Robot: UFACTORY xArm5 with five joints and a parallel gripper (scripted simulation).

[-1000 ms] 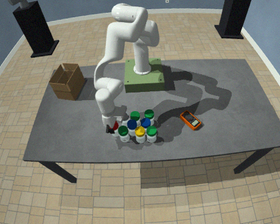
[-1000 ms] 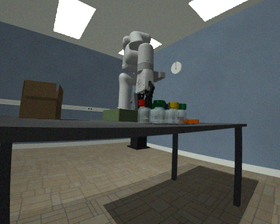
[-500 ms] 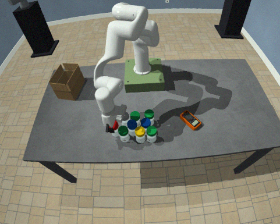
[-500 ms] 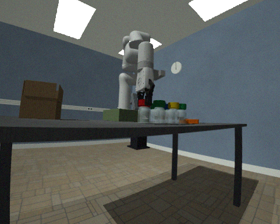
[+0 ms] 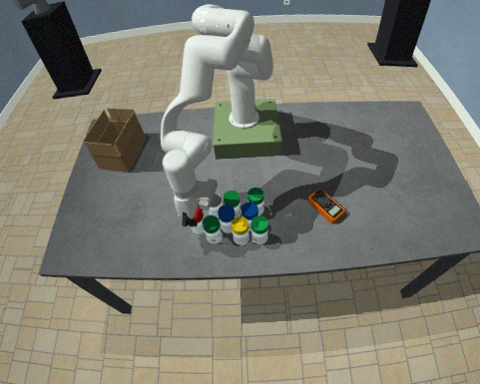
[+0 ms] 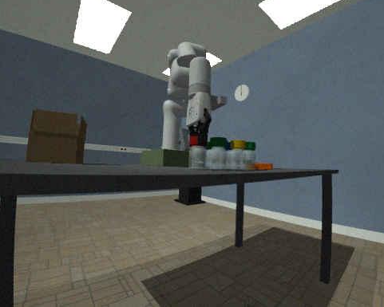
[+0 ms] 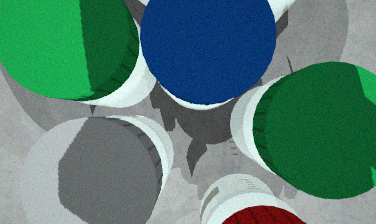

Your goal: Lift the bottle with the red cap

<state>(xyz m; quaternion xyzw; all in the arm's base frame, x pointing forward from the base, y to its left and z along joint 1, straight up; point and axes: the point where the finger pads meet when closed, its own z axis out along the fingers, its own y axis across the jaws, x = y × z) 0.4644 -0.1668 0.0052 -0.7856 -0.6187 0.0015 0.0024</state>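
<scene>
Now: hand 50 mm above the red-capped bottle. From my hand the other things lie so: grey-capped bottle (60 mm behind, 60 mm to the left, 50 mm below); orange multimeter (60 mm behind, 460 mm to the left, 80 mm below); yellow-capped bottle (50 mm ahead, 150 mm to the left, 50 mm below).
</scene>
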